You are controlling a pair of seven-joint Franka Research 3 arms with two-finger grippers.
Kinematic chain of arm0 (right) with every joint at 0, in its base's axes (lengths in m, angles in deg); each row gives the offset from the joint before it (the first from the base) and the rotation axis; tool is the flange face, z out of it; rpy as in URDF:
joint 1: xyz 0 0 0.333 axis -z
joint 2: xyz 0 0 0 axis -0.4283 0.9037 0
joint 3: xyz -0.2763 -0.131 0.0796 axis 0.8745 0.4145 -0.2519
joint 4: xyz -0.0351 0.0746 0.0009 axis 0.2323 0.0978 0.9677
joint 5: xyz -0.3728 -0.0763 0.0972 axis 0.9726 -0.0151 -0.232
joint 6: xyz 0 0 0 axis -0.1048 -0.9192 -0.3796
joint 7: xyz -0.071 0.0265 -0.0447 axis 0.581 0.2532 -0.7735
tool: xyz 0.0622 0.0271 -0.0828 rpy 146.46 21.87 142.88
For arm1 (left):
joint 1: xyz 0 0 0.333 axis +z
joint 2: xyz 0 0 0 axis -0.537 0.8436 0
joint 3: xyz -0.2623 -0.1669 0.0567 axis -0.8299 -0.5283 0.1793
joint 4: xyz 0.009 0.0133 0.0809 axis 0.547 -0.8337 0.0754
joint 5: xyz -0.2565 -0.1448 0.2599 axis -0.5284 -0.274 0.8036
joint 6: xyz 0 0 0 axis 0.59 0.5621 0.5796
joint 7: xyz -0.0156 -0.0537 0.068 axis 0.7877 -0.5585 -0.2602
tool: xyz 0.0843 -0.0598 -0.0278 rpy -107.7 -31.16 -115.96
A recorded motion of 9 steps. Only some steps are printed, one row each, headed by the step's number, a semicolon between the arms.
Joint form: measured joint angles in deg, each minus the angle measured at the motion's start. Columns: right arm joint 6, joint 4, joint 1, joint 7, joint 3, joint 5, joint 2; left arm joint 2, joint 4, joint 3, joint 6, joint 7, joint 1, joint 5.
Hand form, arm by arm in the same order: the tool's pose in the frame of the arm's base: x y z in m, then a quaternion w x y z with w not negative. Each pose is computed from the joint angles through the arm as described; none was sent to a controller.
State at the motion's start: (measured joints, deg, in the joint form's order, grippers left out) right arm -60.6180 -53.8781 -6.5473 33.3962 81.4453 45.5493 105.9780; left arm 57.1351 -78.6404 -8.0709 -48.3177 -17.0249 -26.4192 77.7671
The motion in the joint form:
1: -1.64 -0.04 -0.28 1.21 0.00 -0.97 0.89; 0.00 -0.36 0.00 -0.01 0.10 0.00 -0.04
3: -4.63 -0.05 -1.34 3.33 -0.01 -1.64 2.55; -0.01 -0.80 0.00 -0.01 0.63 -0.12 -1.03
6: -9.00 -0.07 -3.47 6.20 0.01 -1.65 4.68; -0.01 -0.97 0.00 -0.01 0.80 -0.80 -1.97
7: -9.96 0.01 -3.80 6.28 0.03 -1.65 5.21; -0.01 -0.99 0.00 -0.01 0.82 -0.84 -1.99
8: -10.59 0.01 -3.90 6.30 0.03 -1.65 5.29; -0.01 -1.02 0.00 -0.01 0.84 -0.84 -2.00
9: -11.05 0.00 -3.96 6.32 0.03 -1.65 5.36; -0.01 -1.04 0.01 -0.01 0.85 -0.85 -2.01
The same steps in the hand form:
1: 0.5322 0.4550 0.3914 0.08288 -0.97162 0.15145 0.16173; 0.4539 0.0073 0.5828 0.03663 0.99507 0.00367 0.09204
3: 0.5302 0.4686 0.3751 0.09023 -0.96831 0.16909 0.16013; 0.4533 0.0052 0.5792 0.04477 0.99503 0.00054 0.08893
6: 0.5218 0.4918 0.3543 0.09697 -0.96616 0.18550 0.15076; 0.4532 -0.0013 0.5778 0.05311 0.99472 -0.00456 0.08767
7: 0.5213 0.4955 0.3496 0.09957 -0.96627 0.18574 0.14802; 0.4532 -0.0016 0.5777 0.05330 0.99473 -0.00502 0.08750
8: 0.5216 0.4969 0.3494 0.10281 -0.96633 0.18616 0.14484; 0.4531 -0.0016 0.5774 0.05338 0.99474 -0.00515 0.08725
9: 0.5220 0.4978 0.3491 0.10505 -0.96633 0.18664 0.14263; 0.4531 -0.0016 0.5772 0.05349 0.99475 -0.00521 0.08709

